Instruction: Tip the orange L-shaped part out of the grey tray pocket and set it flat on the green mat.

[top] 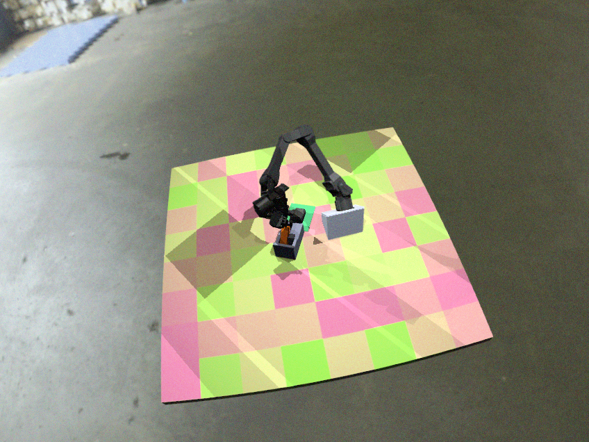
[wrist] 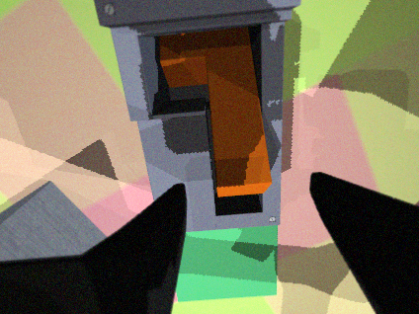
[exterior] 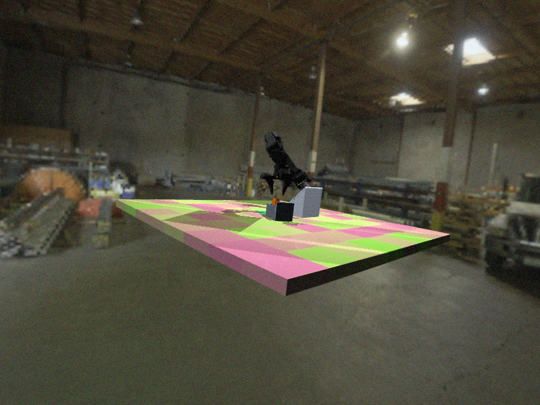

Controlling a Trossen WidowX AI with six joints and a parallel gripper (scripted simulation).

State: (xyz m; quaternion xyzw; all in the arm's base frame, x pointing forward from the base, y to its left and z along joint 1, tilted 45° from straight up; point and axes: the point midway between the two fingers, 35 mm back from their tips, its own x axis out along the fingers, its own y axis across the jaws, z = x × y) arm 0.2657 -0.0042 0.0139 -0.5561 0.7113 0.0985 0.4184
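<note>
Now: the orange L-shaped part 80 mm below my gripper tip and 40 mm to the left of it. Also, from my gripper tip: green mat (130 mm below, 120 mm to the right, 80 mm behind).
</note>
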